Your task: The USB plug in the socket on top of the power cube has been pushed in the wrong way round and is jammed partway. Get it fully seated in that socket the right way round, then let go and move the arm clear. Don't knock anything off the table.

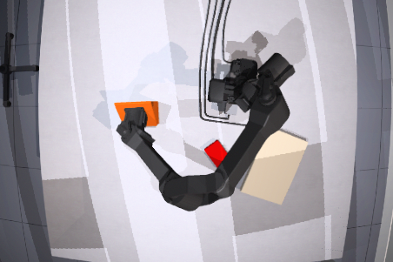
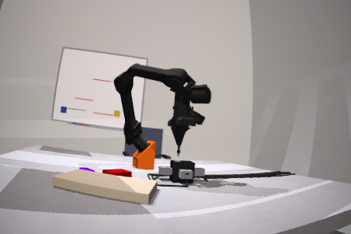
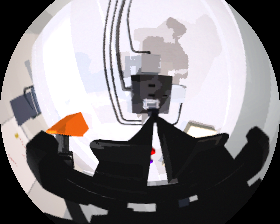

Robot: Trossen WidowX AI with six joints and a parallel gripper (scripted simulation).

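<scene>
The small USB plug is 2 cm below my gripper tip. Round my gripper tip: beige block: 15 cm ahead, 27 cm to the right, 12 cm below; then red block: 6 cm behind, 21 cm to the right, 12 cm below; then purple piece: 6 cm behind, 32 cm to the right, 13 cm below.
</scene>
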